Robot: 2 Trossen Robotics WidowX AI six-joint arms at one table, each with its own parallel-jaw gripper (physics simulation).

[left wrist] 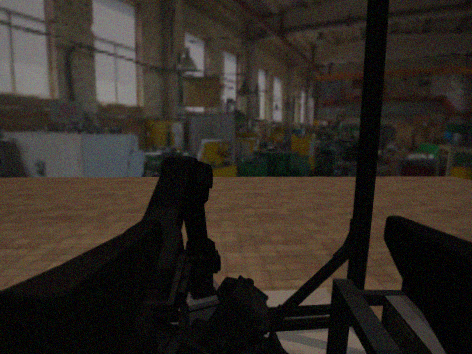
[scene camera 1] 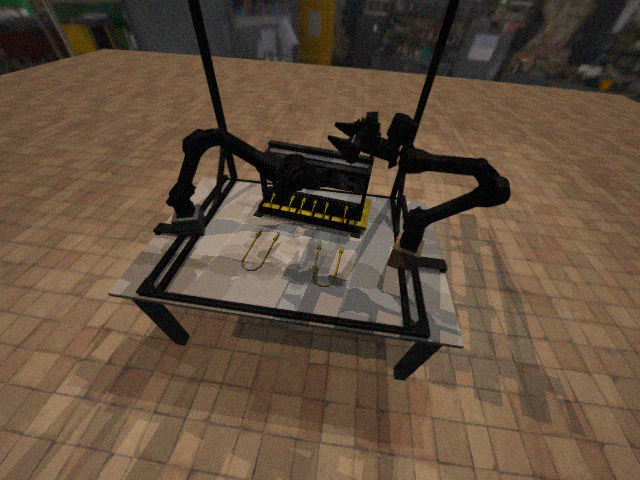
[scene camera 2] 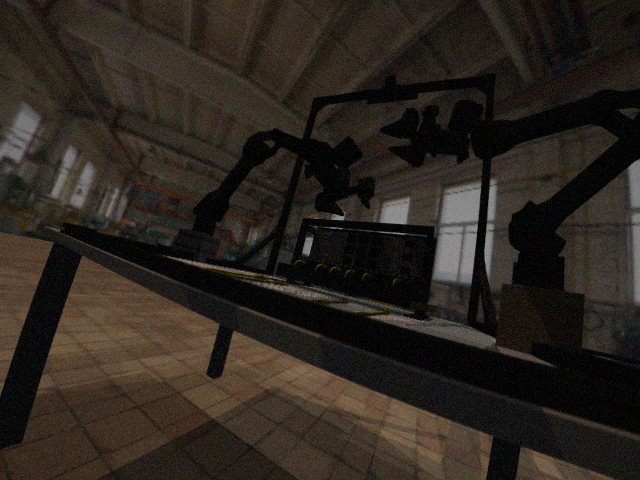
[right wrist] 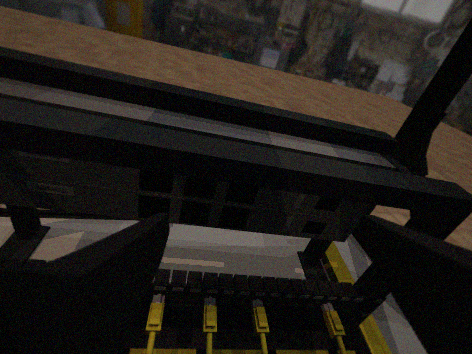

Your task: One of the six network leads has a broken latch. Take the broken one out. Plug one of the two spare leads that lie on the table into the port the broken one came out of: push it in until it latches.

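Frame: origin at the left arm's base, x ahead, y left, z up, level; metres.
Where they show: left gripper, fingertip midpoint: (left wrist: 272,228) (scene camera 1: 331,130) (scene camera 2: 384,139); right gripper, fingertip midpoint: (scene camera 2: 356,211) (right wrist: 264,223); left arm's base at its link origin: (scene camera 1: 409,244) (scene camera 2: 537,291); right arm's base at its link origin: (left wrist: 202,290) (scene camera 1: 185,212) (scene camera 2: 201,234).
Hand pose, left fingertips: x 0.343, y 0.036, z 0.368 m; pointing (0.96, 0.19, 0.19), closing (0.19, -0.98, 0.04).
Observation:
Each offset is from my left fingertips to the top centre of the thing. "spot": to the spot under its first point.
Six yellow network leads stand plugged in a row in the black rack @[0.128 m ahead, 0.146 m right, 0.208 m down] (scene camera 1: 366,180) (scene camera 2: 367,224); the rightmost lead @[spot: 0.055 m back, 0.103 m right, 0.383 m down] (scene camera 1: 345,213) (right wrist: 333,322) has a wider gap beside it. Which latch is broken I cannot tell. Two spare leads lie in U shapes on the table: the left spare @[spot: 0.168 m ahead, 0.287 m left, 0.465 m down] (scene camera 1: 251,269) and the right spare @[spot: 0.108 m back, 0.224 m left, 0.464 m down] (scene camera 1: 323,285), plugs toward the rack. My right gripper (scene camera 2: 353,209) (right wrist: 264,223) is open and empty, above and in front of the rack; four plugs show low between its fingers in the right wrist view. My left gripper (scene camera 1: 333,131) (scene camera 2: 386,138) is open and empty, high above the rack's right side.
The rack's thick top bar @[spot: 0.101 m ahead, 0.144 m right, 0.208 m down] (right wrist: 250,150) crosses the right wrist view ahead of the fingers. A black frame with tall posts (left wrist: 370,125) stands at the table's back. In the left wrist view, the right arm (left wrist: 200,215) shows beyond the left finger.

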